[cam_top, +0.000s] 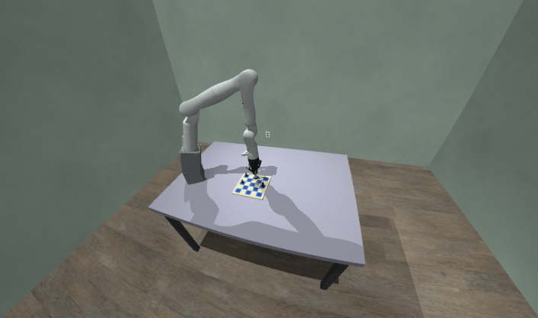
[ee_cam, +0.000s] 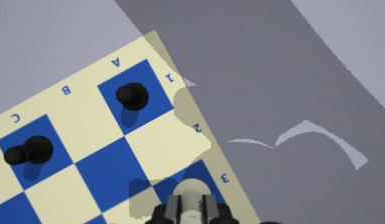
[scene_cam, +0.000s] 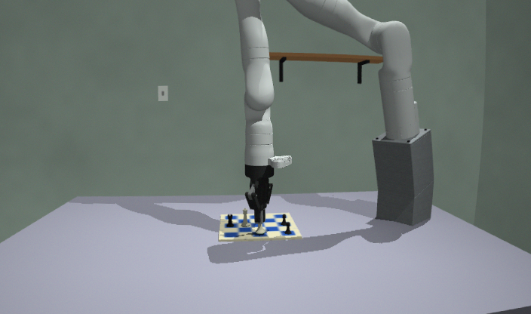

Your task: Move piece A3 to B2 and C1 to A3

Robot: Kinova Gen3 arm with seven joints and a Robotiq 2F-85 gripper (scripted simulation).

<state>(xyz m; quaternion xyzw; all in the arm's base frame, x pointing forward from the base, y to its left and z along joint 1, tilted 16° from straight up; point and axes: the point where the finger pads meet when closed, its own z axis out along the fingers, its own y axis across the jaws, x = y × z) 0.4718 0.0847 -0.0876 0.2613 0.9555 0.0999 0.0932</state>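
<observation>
The cream chessboard is 80 mm to the right of my hand and 50 mm below it. Also, from my hand: white king: 20 mm below; black rook: 80 mm ahead, 80 mm to the right, 40 mm below.
</observation>
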